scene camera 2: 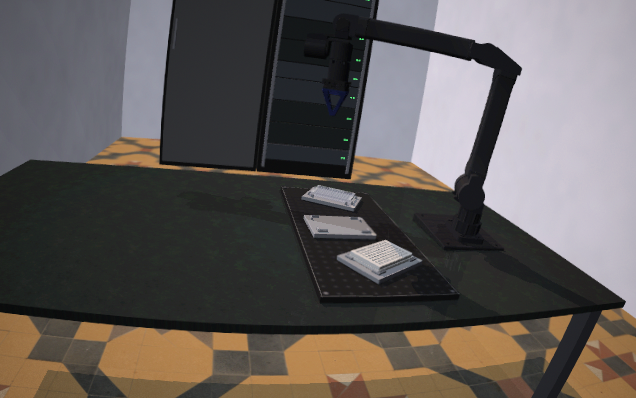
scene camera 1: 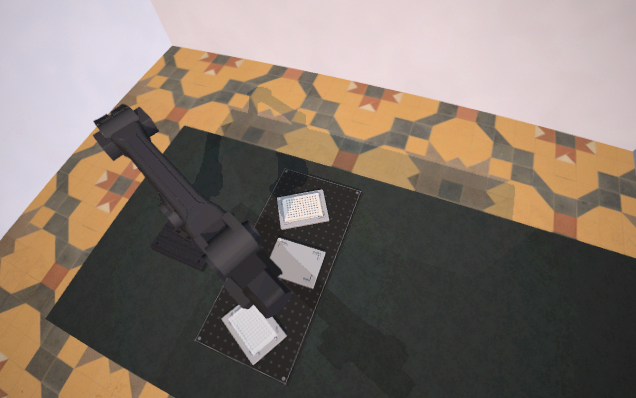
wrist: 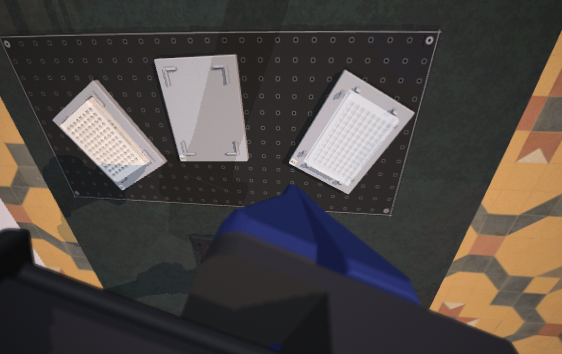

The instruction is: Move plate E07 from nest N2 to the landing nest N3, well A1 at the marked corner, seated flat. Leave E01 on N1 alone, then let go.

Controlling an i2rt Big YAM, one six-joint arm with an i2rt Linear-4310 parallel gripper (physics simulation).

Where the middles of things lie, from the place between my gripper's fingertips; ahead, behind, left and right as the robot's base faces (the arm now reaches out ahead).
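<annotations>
There is the clear well plate point(scene camera 1: 255, 331), which I see 250 mm below my hand, 50 mm behind it and 80 mm to the right of it.
</annotations>
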